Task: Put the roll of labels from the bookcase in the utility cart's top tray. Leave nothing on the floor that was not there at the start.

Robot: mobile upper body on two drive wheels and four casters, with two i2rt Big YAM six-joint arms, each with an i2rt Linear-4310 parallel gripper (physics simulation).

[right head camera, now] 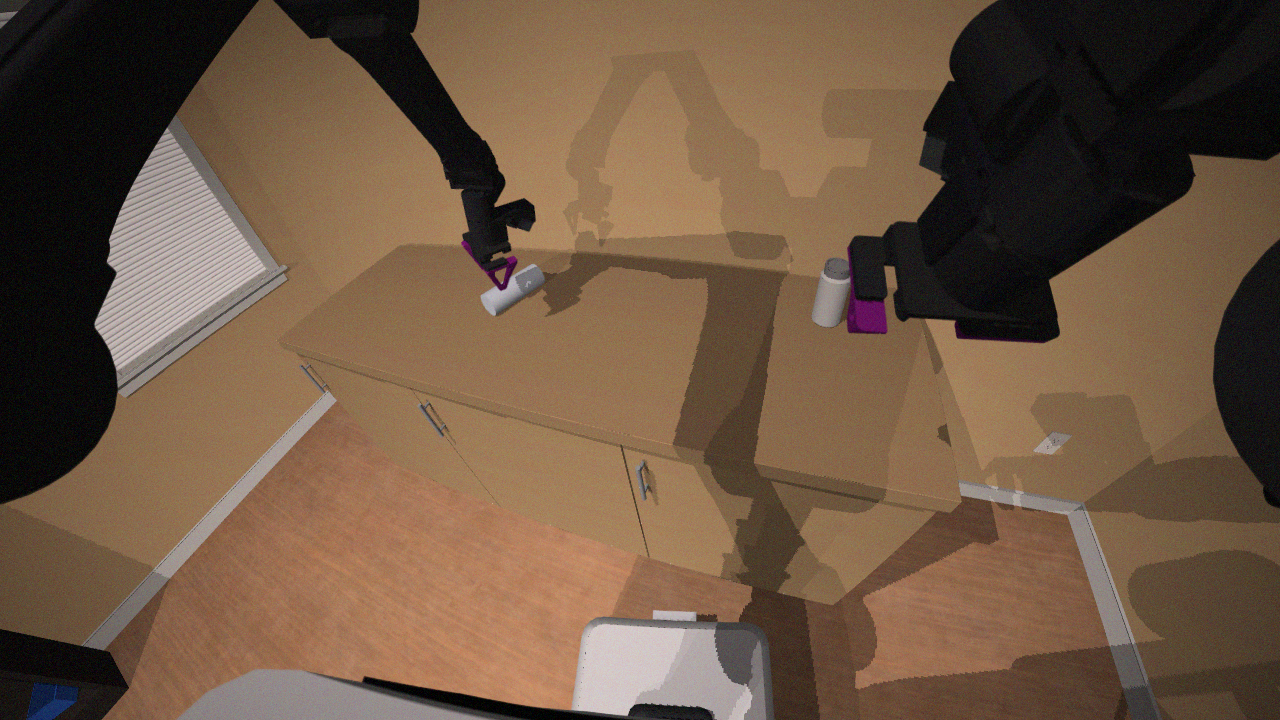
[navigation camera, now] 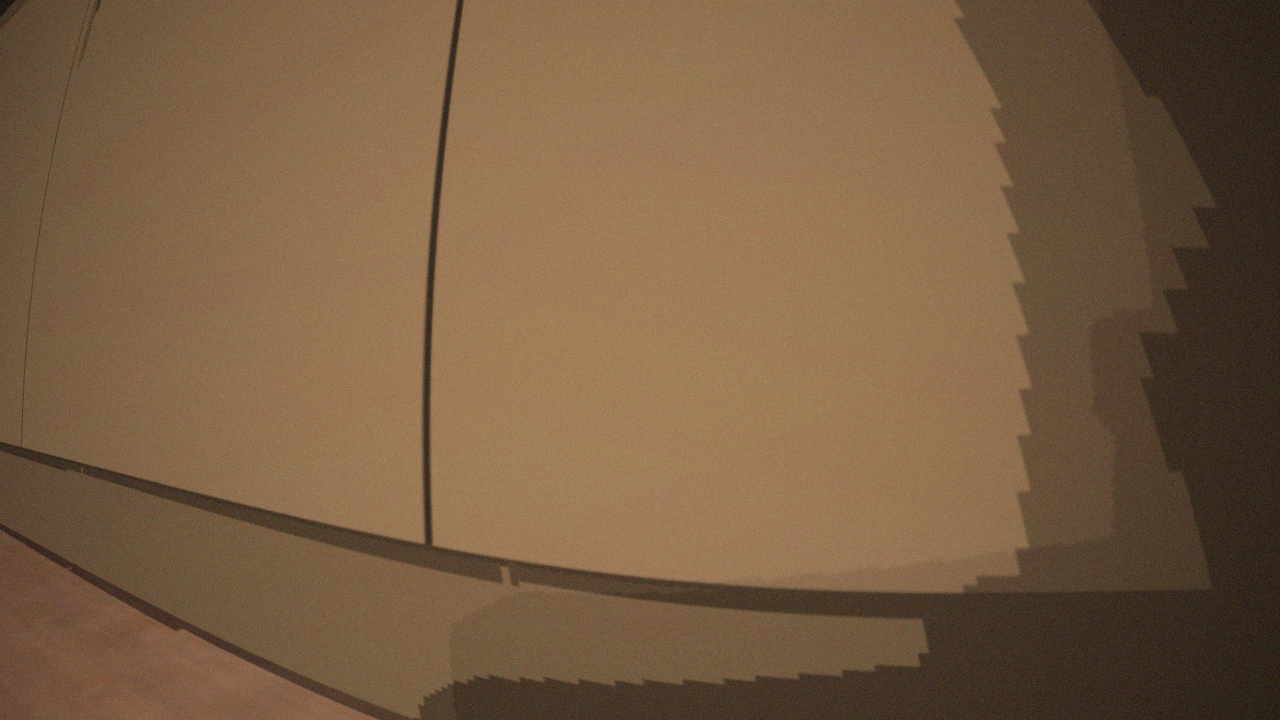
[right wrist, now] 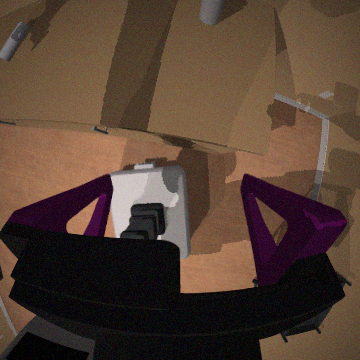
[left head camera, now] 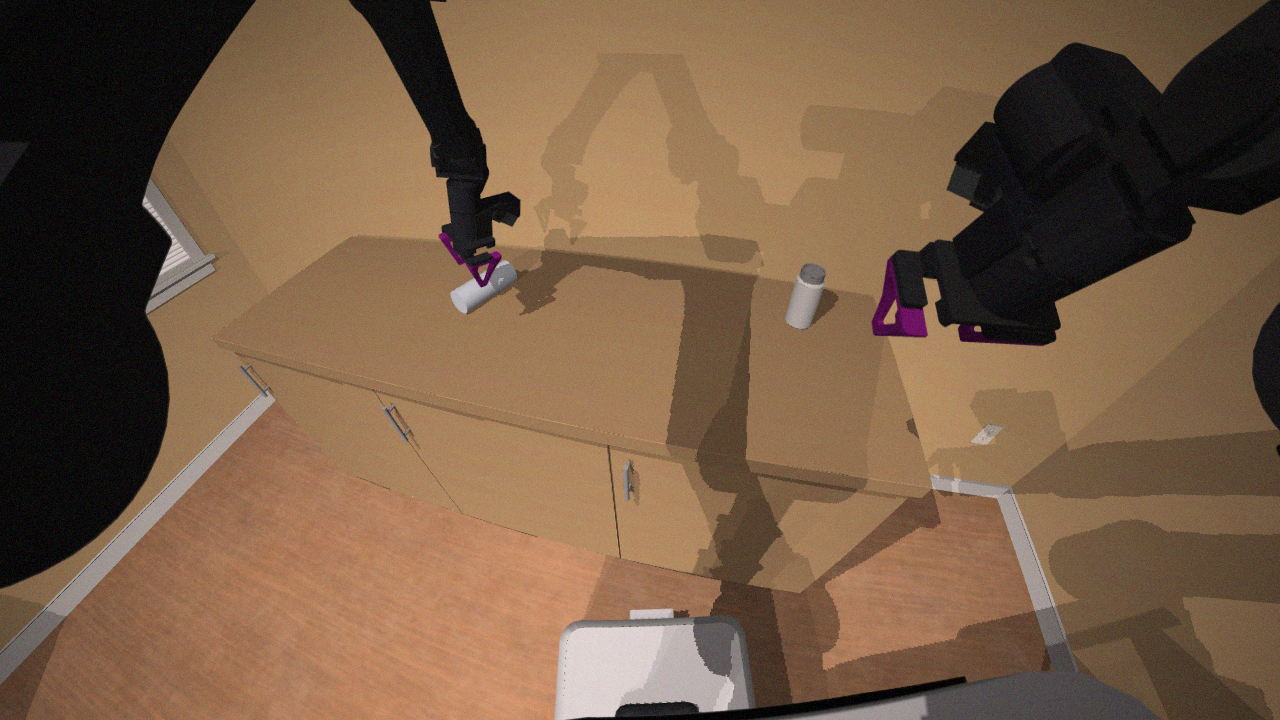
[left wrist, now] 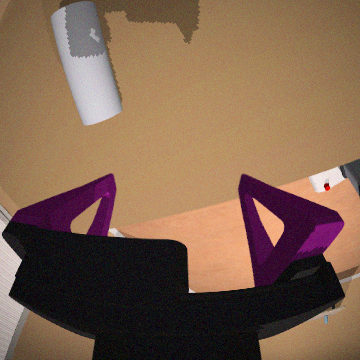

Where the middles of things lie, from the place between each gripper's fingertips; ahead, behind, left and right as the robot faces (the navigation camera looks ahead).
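Labels:
My right gripper is 470 mm short of the white bottle with grey cap (right head camera: 834, 281), 140 mm to the left of it and 290 mm above it. My left hand is 40 mm short of the white bottle with grey cap, 730 mm to the left of it and 90 mm above it. Going by its middle, the white bottle with grey cap is nearer to my right gripper than to my left hand.

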